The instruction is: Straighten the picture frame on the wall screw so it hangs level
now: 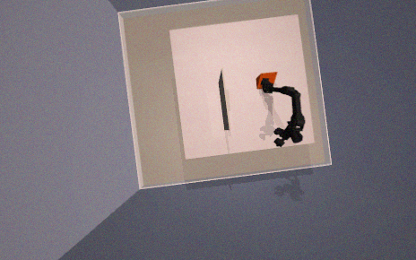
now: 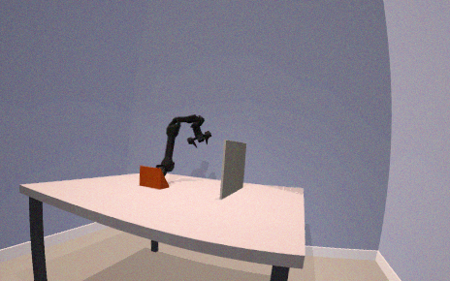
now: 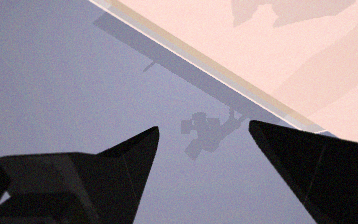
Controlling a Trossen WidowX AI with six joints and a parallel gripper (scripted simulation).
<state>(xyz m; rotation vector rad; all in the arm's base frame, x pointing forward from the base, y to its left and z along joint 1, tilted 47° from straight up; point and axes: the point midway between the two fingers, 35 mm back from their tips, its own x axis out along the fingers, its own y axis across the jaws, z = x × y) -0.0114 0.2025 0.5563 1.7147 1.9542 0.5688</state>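
Right now my gripper tip is 420 mm short of the picture frame, 350 mm to the left of it and 100 mm above it. Round my gripper tip: wall panel: 430 mm ahead, 340 mm to the right, 110 mm below.
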